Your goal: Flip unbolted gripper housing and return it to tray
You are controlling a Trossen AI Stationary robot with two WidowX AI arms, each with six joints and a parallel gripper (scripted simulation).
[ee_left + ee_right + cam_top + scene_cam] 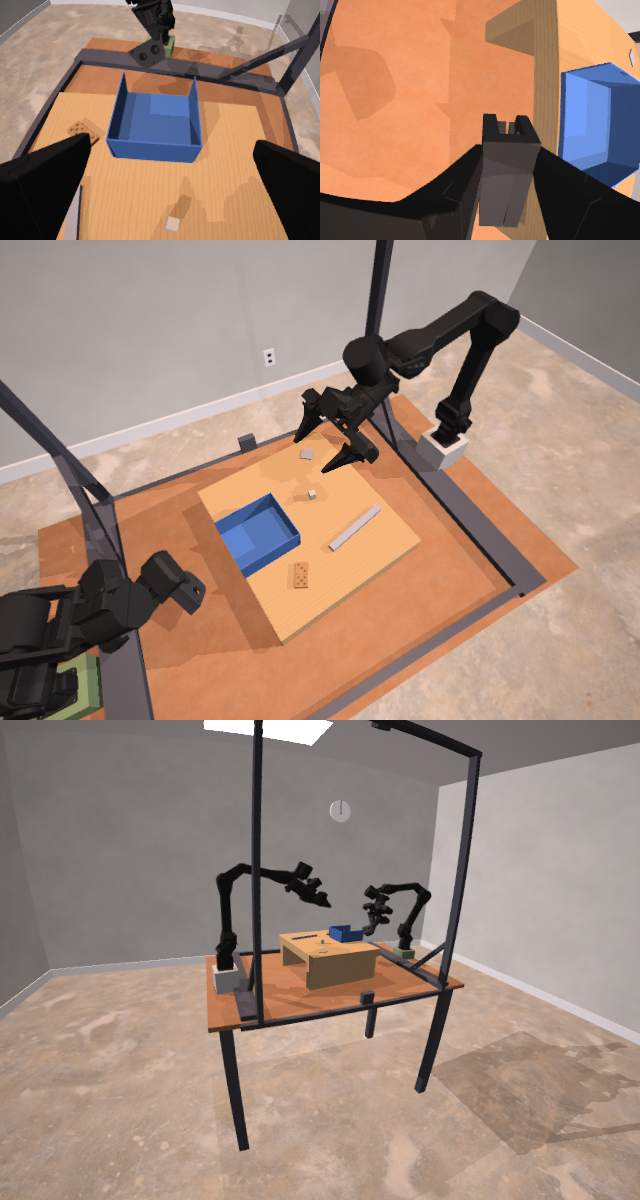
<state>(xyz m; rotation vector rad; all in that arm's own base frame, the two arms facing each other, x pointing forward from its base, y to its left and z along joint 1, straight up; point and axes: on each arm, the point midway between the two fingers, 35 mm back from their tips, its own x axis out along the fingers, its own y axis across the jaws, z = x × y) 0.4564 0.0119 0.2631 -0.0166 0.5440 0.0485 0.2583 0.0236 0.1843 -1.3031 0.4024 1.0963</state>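
Right now my right hand is 50 mm above the gripper housing and 30 mm to the right of it. Round my right hand: wooden platform: 320 mm to the left, 140 mm below, 20 mm behind; then blue tray: 230 mm to the left, 60 mm below, 10 mm behind; then small cube: 360 mm to the left, 70 mm below, 40 mm behind.
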